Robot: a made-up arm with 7 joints. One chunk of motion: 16 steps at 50 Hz.
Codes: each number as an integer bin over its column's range. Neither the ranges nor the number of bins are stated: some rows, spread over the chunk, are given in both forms.
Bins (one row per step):
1: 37 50 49 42 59 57
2: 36 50 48 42 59 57
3: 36 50 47 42 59 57
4: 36 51 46 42 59 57
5: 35 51 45 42 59 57
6: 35 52 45 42 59 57
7: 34 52 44 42 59 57
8: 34 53 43 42 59 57
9: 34 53 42 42 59 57
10: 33 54 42 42 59 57
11: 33 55 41 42 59 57
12: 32 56 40 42 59 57
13: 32 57 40 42 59 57
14: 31 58 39 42 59 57
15: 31 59 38 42 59 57
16: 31 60 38 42 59 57
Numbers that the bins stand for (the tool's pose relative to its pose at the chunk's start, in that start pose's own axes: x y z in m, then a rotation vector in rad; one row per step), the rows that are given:
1: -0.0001 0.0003 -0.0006 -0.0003 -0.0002 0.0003
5: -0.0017 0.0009 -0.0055 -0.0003 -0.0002 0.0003
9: -0.0025 0.0021 -0.0091 -0.0003 -0.0002 0.0003
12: -0.0041 0.0039 -0.0115 -0.0003 -0.0002 0.0003
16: -0.0049 0.0064 -0.0139 -0.0003 -0.0002 0.0003
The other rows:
2: -0.0009 0.0003 -0.0018 -0.0003 -0.0002 0.0003
3: -0.0009 0.0003 -0.0030 -0.0003 -0.0002 0.0003
4: -0.0009 0.0009 -0.0042 -0.0003 -0.0002 0.0003
6: -0.0017 0.0015 -0.0055 -0.0003 -0.0002 0.0003
7: -0.0025 0.0015 -0.0067 -0.0003 -0.0002 0.0003
8: -0.0025 0.0021 -0.0079 -0.0003 -0.0002 0.0003
10: -0.0033 0.0027 -0.0091 -0.0003 -0.0002 0.0003
11: -0.0033 0.0033 -0.0103 -0.0003 -0.0002 0.0003
13: -0.0041 0.0045 -0.0115 -0.0003 -0.0002 0.0003
14: -0.0049 0.0052 -0.0127 -0.0003 -0.0002 0.0003
15: -0.0049 0.0058 -0.0139 -0.0003 -0.0002 0.0003

